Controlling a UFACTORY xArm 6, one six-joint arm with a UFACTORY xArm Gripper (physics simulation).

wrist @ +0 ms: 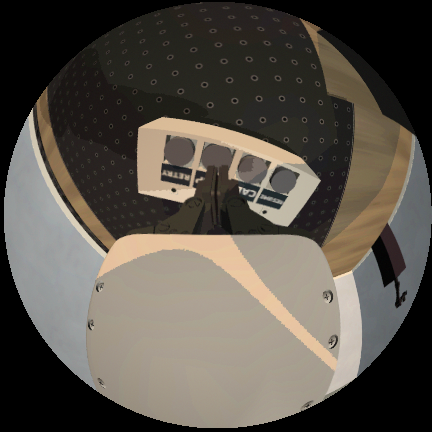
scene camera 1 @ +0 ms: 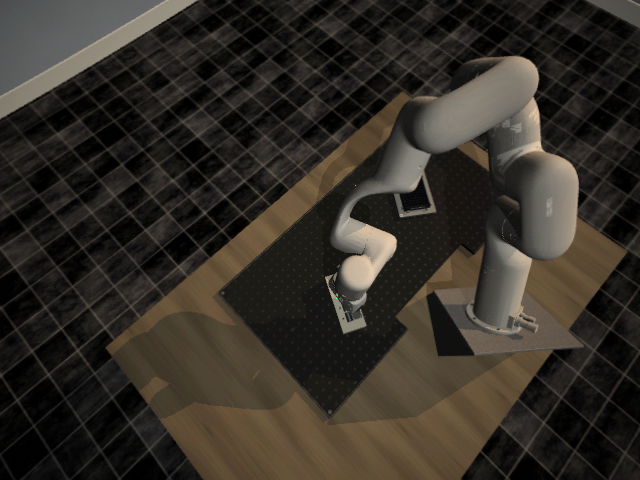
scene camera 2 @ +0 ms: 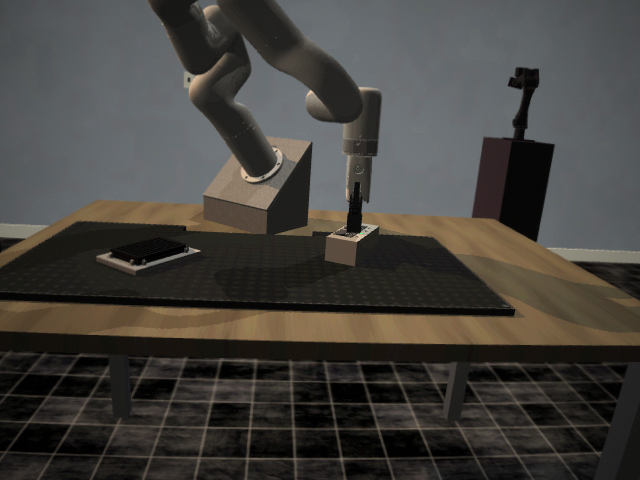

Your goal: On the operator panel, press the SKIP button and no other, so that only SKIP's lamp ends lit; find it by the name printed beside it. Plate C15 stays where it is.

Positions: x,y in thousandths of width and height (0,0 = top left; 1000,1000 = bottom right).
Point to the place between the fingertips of my gripper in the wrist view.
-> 506,418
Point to an RETRY button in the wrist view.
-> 413,348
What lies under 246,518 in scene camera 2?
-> A black plate.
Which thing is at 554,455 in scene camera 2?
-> My gripper.
